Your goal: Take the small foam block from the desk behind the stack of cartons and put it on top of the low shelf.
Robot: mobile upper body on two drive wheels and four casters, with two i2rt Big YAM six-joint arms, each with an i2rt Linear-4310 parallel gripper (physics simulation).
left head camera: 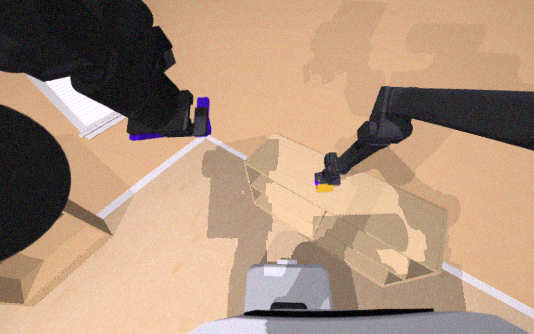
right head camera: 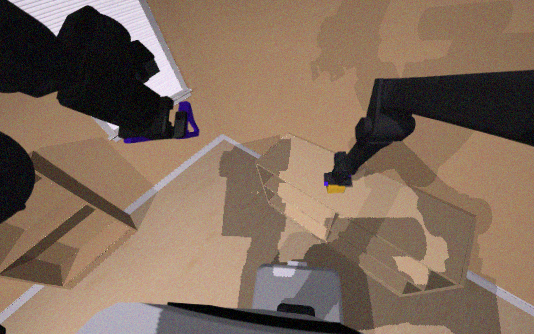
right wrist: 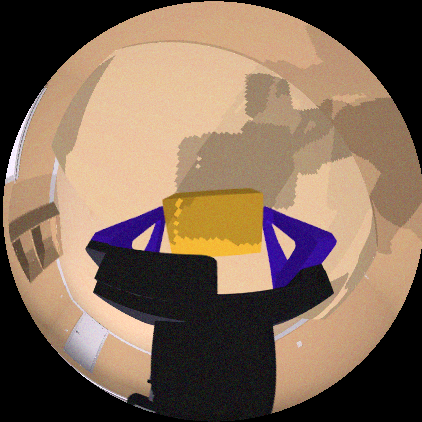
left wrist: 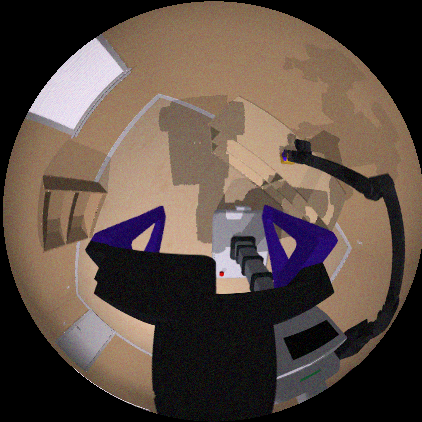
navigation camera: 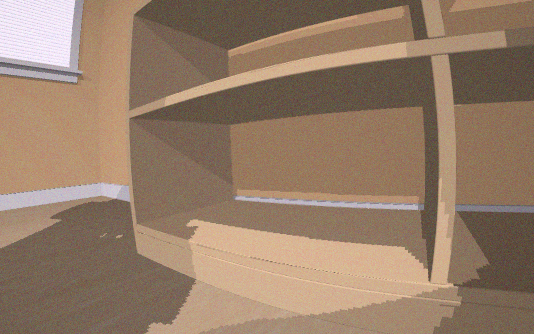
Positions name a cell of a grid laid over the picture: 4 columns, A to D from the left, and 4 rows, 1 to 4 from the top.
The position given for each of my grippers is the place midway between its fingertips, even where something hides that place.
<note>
In view: my left gripper (left head camera: B2), my right gripper (right wrist: C3), a small yellow foam block (right wrist: C3), a low wooden shelf (navigation camera: C4) and a window with blinds (left head camera: A2).
My left gripper also shows in the right head camera view (right head camera: B2) and in the left wrist view (left wrist: C2). The low wooden shelf also shows in the left head camera view (left head camera: C3), in the right head camera view (right head camera: D3), in the right wrist view (right wrist: B2) and in the left wrist view (left wrist: C2). The navigation camera view misses the small yellow foam block: it is out of frame.
</note>
